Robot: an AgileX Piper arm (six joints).
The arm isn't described. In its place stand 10 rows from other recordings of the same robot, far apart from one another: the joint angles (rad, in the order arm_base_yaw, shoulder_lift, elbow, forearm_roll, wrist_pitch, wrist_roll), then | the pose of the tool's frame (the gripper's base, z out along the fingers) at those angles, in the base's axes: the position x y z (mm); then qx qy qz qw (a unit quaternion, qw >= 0).
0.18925, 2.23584, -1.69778, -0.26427, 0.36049, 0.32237 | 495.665 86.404 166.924 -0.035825 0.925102 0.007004 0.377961
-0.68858, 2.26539, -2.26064, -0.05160, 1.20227, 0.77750 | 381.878 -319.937 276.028 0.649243 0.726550 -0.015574 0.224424
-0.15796, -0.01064, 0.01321, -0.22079, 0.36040, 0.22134 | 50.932 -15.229 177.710 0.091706 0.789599 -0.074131 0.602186
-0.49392, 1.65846, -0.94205, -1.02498, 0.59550, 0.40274 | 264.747 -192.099 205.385 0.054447 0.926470 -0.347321 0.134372
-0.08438, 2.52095, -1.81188, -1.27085, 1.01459, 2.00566 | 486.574 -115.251 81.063 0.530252 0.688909 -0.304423 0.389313
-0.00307, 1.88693, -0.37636, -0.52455, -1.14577, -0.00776 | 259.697 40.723 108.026 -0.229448 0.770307 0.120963 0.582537
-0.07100, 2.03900, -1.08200, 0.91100, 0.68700, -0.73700 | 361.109 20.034 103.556 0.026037 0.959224 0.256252 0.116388
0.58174, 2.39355, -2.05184, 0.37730, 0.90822, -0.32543 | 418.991 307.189 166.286 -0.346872 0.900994 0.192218 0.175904
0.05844, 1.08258, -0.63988, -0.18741, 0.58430, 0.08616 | 198.566 2.249 251.204 -0.045054 0.947186 -0.050775 0.313417
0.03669, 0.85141, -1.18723, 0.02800, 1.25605, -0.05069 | 123.613 6.962 416.548 -0.041491 0.931715 0.011455 0.360629
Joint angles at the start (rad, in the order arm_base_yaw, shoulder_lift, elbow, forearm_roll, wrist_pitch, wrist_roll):
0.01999, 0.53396, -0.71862, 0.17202, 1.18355, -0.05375
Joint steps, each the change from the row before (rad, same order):
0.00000, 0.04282, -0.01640, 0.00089, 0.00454, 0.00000
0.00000, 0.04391, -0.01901, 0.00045, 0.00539, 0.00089
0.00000, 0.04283, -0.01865, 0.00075, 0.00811, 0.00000
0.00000, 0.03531, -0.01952, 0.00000, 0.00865, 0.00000
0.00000, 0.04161, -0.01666, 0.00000, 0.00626, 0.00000
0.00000, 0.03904, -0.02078, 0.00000, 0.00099, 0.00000
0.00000, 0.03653, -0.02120, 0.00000, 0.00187, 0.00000
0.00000, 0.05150, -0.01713, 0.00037, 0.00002, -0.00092
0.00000, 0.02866, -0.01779, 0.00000, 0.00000, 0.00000
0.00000, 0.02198, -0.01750, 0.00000, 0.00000, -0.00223
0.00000, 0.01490, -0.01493, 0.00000, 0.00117, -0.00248
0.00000, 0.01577, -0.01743, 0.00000, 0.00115, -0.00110
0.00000, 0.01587, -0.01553, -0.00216, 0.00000, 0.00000
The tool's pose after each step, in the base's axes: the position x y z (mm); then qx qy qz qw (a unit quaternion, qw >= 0). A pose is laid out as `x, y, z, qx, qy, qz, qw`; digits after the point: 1 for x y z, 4 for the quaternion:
75.1, 16.0, 319.2, -0.0290, 0.9471, 0.0809, 0.3092
83.2, 16.3, 321.0, -0.0279, 0.9517, 0.0815, 0.2948
91.1, 16.5, 322.3, -0.0273, 0.9563, 0.0820, 0.2794
97.7, 16.7, 324.2, -0.0272, 0.9596, 0.0822, 0.2677
105.8, 16.9, 324.5, -0.0265, 0.9637, 0.0824, 0.2526
114.0, 17.1, 326.1, -0.0258, 0.9661, 0.0825, 0.2433
121.9, 17.2, 327.8, -0.0253, 0.9681, 0.0825, 0.2350
132.9, 17.5, 326.1, -0.0244, 0.9720, 0.0827, 0.2184
139.5, 17.6, 327.3, -0.0240, 0.9732, 0.0827, 0.2131
144.7, 17.7, 329.2, -0.0249, 0.9737, 0.0825, 0.2110
148.3, 17.8, 331.2, -0.0262, 0.9738, 0.0823, 0.2106
152.2, 17.9, 333.8, -0.0268, 0.9737, 0.0821, 0.2108
156.2, 17.8, 335.8, -0.0269, 0.9738, 0.0811, 0.2107

